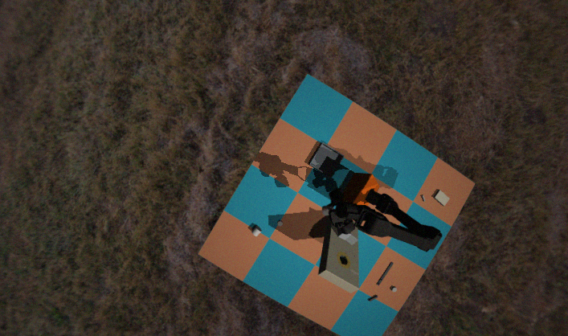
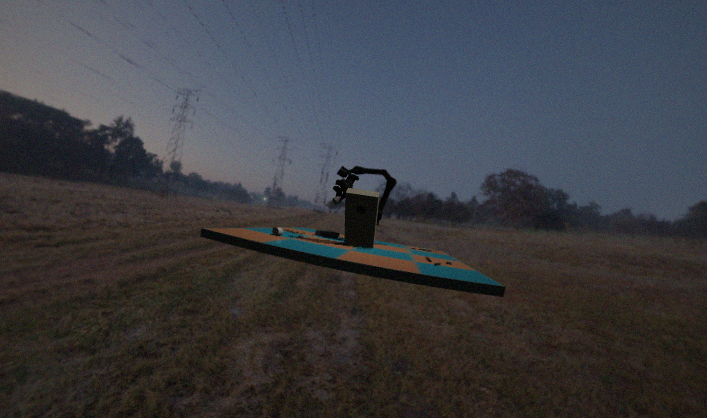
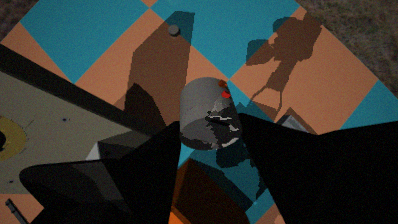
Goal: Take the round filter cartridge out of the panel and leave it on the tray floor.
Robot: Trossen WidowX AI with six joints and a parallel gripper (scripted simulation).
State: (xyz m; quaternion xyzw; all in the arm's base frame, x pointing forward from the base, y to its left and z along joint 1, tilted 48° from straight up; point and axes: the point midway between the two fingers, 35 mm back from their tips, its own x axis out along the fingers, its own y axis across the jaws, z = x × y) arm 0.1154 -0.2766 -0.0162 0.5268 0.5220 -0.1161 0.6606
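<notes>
My gripper tip is now 250 mm above the grey square tray, 230 mm past it and 60 mm to the left of it. From my gripper tip the other things lie so: short dark piece 590 mm to the left, 420 mm ahead, 260 mm below; then round filter cartridge right at my gripper tip; then service panel 180 mm to the left, 160 mm ahead, 100 mm below.
</notes>
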